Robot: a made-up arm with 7 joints.
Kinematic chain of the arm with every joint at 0, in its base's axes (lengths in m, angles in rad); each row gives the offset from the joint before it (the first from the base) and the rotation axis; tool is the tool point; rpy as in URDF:
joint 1: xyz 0 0 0.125 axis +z
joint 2: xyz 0 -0.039 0.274 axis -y
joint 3: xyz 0 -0.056 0.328 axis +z
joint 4: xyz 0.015 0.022 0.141 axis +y
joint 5: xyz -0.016 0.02 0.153 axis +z
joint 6: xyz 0 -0.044 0.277 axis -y
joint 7: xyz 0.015 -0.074 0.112 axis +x
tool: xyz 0 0 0 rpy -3.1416 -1.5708 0
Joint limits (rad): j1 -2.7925..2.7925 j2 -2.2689..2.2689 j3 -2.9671..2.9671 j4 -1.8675..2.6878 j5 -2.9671..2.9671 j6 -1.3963..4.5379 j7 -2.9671..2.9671
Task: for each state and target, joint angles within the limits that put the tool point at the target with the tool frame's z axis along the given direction. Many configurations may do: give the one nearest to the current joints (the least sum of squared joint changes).
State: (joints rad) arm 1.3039 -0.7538 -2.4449 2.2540 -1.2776 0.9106 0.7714
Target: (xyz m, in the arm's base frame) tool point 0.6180 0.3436 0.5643 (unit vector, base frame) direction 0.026 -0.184 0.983
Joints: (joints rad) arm 1.5517 -1.6678 -2.1131 2.0617 -1.5715 0.6314 0.7714
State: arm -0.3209 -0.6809 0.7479 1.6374 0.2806 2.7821 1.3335
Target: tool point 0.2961 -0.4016 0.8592 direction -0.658 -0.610 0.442
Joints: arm -1.0368 -0.4196 0.6490 0.8770 0.7731 3.2455 1.3335
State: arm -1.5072 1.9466 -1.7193 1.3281 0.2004 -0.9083 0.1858
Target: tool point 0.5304 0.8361 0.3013 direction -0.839 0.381 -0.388
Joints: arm -2.5188 1.4186 -2.0705 0.6816 0.1086 0.1388 0.1858
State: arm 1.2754 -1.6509 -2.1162 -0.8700 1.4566 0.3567 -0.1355
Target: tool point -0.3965 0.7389 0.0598 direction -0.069 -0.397 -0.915
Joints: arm 1.7415 -1.8042 -1.7640 -0.9803 1.8909 0.1796 -0.1355
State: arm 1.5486 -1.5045 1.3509 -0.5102 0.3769 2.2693 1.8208
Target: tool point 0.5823 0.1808 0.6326 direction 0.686 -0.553 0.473
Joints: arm 1.2093 -1.3556 1.0360 -1.3773 -0.0602 1.9330 1.8208
